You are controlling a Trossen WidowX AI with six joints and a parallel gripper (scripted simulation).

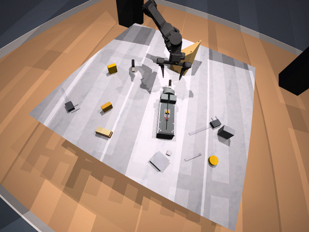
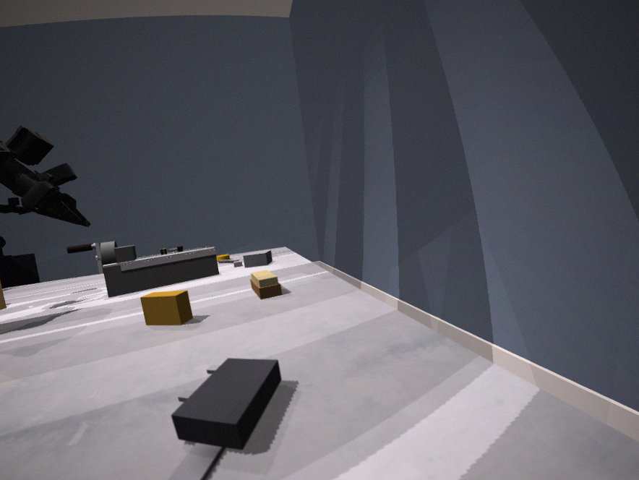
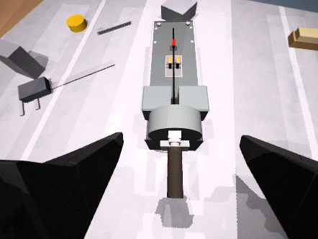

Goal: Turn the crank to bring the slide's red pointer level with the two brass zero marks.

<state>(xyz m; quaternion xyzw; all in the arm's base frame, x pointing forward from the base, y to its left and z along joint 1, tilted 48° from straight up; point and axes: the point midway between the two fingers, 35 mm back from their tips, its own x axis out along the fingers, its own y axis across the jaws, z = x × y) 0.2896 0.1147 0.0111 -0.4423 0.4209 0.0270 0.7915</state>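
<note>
My gripper tip is now 20 mm past the dark brown crank handle, 10 mm to the left of it and 50 mm above it. Round my gripper tip: tan block: 410 mm ahead, 180 mm to the right, 160 mm below; yellow cube: 10 mm ahead, 450 mm to the right, 140 mm below; red pointer: 190 mm ahead, 90 mm to the left, 90 mm below.
</note>
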